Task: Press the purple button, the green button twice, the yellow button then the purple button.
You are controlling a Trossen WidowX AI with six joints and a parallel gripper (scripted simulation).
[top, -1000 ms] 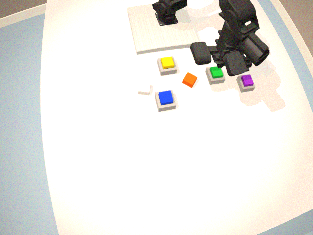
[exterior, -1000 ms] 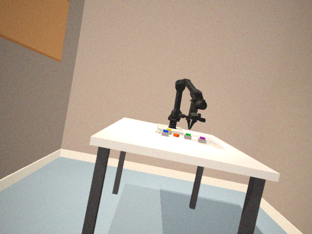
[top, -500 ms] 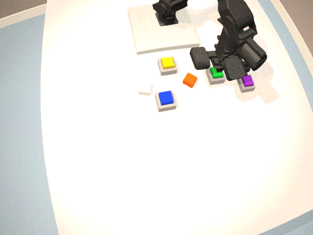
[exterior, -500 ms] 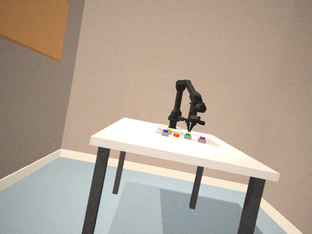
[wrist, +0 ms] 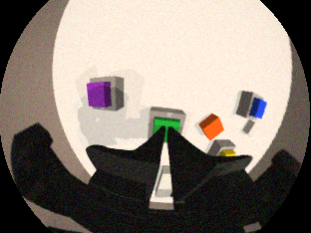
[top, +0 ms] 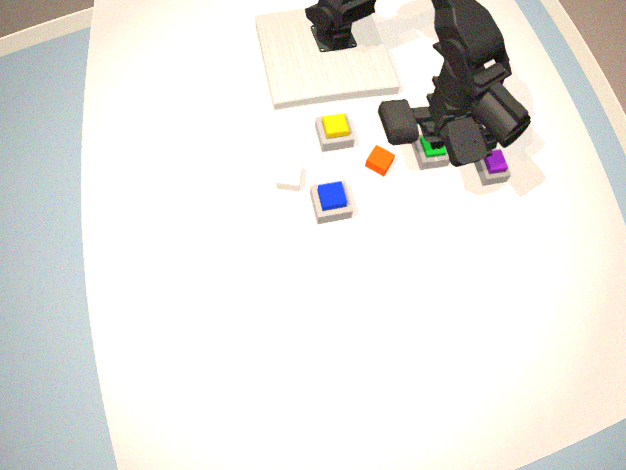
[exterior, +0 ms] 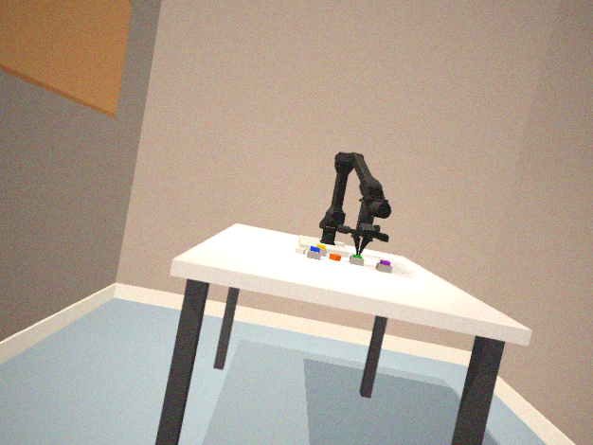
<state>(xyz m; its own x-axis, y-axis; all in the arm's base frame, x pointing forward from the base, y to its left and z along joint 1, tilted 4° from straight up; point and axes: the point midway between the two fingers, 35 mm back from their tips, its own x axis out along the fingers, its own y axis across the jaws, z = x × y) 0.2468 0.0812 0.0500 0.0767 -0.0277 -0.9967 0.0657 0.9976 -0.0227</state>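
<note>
My gripper tip is 1 cm above the green button. From my gripper tip the other things lie so: purple button (4 cm ahead, 9 cm to the left); yellow button (7 cm behind, 13 cm to the right); orange block (1 cm behind, 8 cm to the right, 2 cm below).
</note>
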